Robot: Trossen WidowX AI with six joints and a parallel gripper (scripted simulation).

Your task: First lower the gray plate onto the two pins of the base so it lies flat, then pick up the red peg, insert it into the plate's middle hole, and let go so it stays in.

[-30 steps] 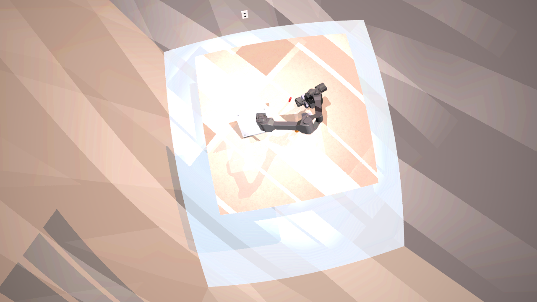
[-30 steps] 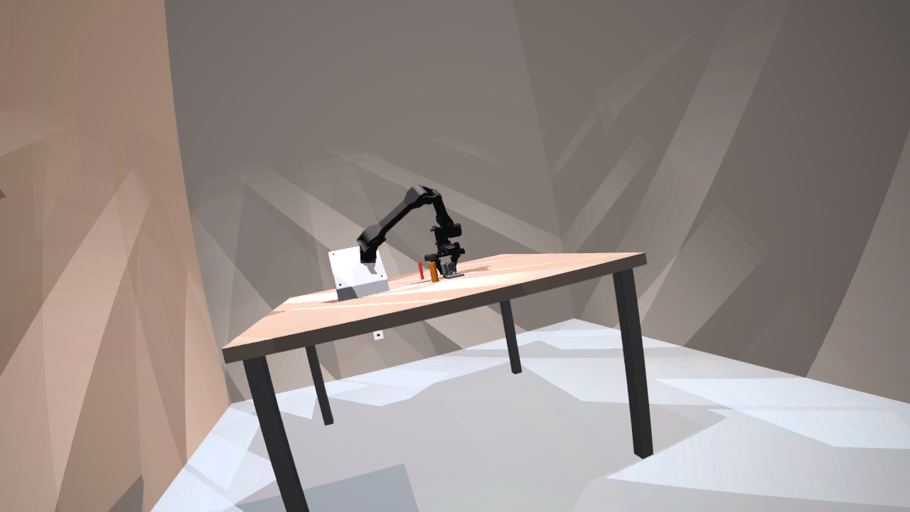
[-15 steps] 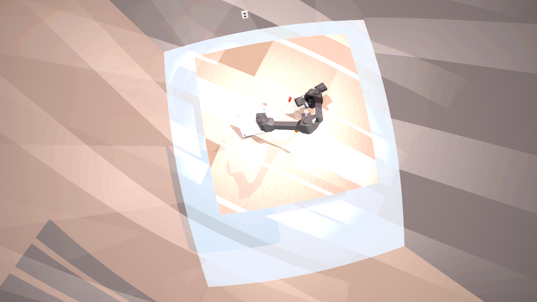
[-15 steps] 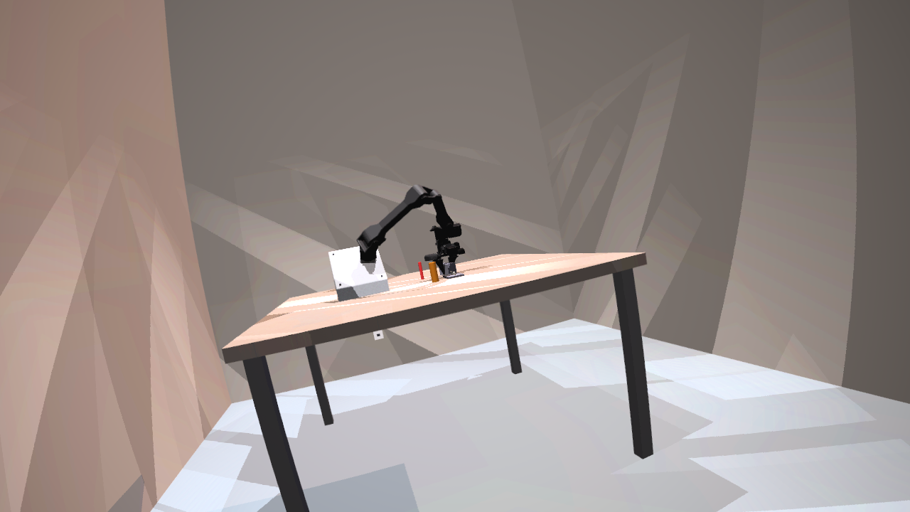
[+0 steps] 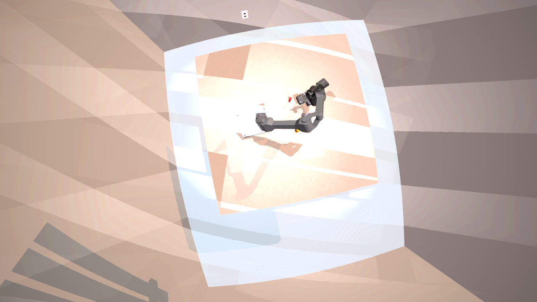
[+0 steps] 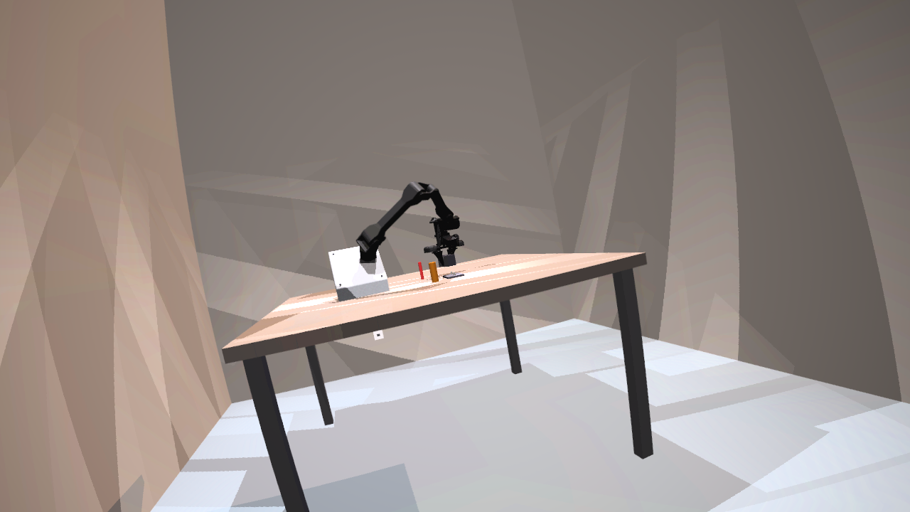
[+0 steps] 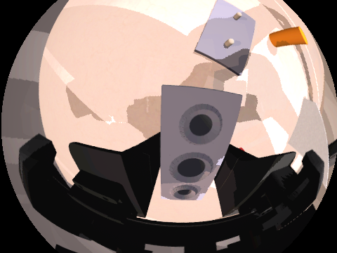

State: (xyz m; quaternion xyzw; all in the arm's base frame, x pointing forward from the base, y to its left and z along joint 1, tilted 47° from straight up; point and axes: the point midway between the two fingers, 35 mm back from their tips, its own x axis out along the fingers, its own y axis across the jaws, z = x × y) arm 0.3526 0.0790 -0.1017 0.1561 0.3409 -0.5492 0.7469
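Now: the pin base 1 cm behind my gripper tip, 15 cm to the right of it and 4 cm below it. From my gripper tip the other things lie so: yellow-orange object (9 cm behind, 22 cm to the right); gray plate (3 cm above); red peg (13 cm behind, 1 cm to the left).
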